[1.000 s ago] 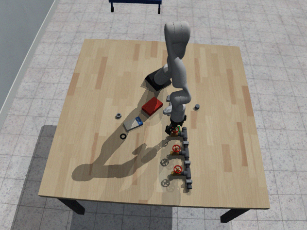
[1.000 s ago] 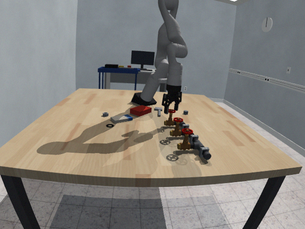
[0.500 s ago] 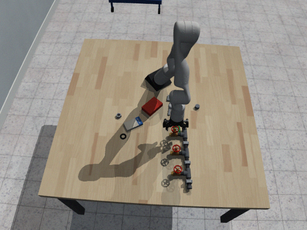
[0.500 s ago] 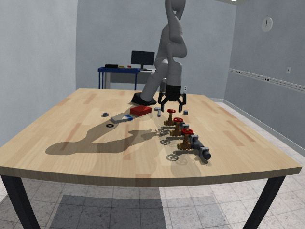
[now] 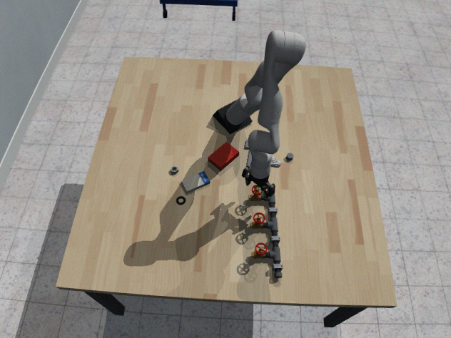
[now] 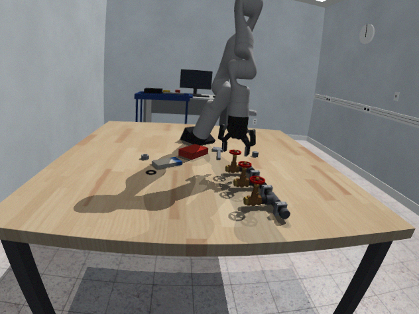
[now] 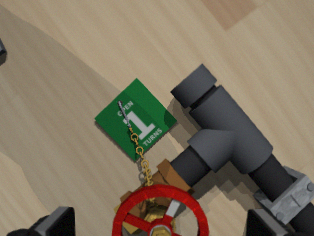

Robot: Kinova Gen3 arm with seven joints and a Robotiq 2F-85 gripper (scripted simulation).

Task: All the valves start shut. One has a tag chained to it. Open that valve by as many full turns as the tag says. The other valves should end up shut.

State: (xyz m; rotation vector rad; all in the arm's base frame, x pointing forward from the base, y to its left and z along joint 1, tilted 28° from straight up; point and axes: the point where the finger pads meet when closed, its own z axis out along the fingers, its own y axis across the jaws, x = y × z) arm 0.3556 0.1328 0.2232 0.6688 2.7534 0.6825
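The green tag is 6 cm behind my hand and 9 cm below it. The rest, counted from my hand: red block: 16 cm behind, 19 cm to the right, 7 cm below; then grey hammer: 23 cm behind, 9 cm to the right, 8 cm below.
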